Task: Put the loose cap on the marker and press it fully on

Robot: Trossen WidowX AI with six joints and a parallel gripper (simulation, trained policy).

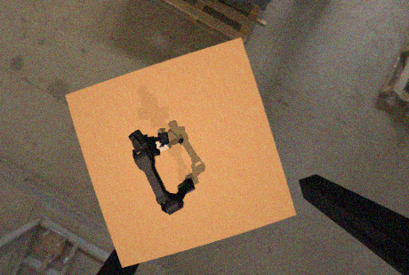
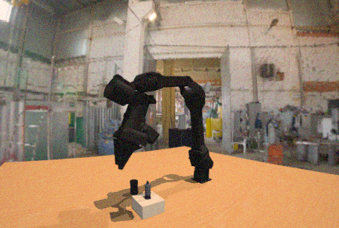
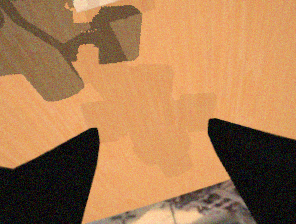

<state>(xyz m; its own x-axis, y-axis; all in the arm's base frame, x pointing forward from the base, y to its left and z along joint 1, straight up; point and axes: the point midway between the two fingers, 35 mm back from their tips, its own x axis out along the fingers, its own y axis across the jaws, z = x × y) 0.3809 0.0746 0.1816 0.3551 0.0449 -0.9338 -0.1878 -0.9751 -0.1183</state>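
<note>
My gripper tip is now 12 cm to the left of the dark cap, 12 cm above it and 10 cm past it. Also, from my gripper tip: holder block (13 cm below, 9 cm behind).
</note>
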